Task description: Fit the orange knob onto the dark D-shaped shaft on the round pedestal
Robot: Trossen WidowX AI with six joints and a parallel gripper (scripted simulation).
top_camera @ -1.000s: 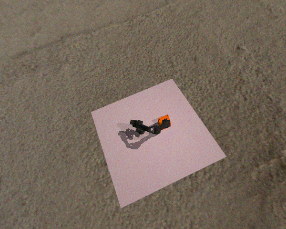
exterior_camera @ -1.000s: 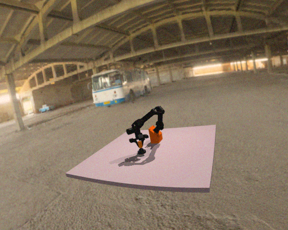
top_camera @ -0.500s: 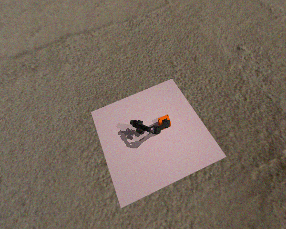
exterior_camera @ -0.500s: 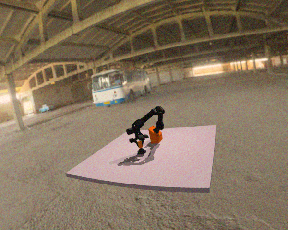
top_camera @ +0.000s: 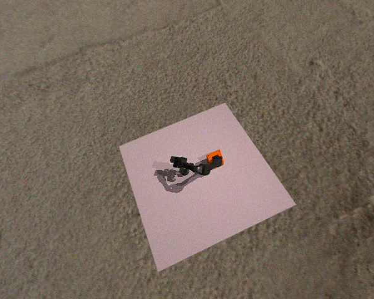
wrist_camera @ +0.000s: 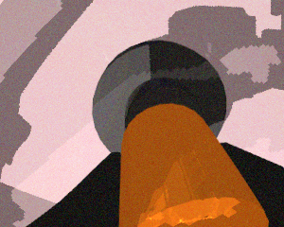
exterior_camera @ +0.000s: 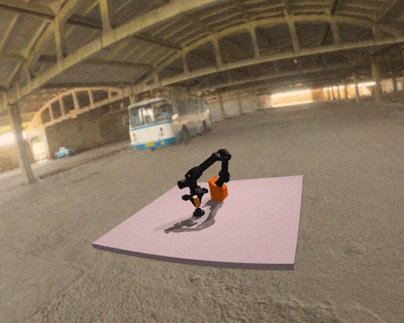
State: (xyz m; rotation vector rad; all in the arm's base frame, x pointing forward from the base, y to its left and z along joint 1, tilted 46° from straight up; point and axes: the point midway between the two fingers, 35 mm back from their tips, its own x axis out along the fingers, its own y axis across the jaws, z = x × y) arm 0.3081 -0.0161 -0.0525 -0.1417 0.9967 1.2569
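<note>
Right now my gripper tip is 2 cm below the orange knob. The rest, counted from my gripper tip: round pedestal: 4 cm below.
</note>
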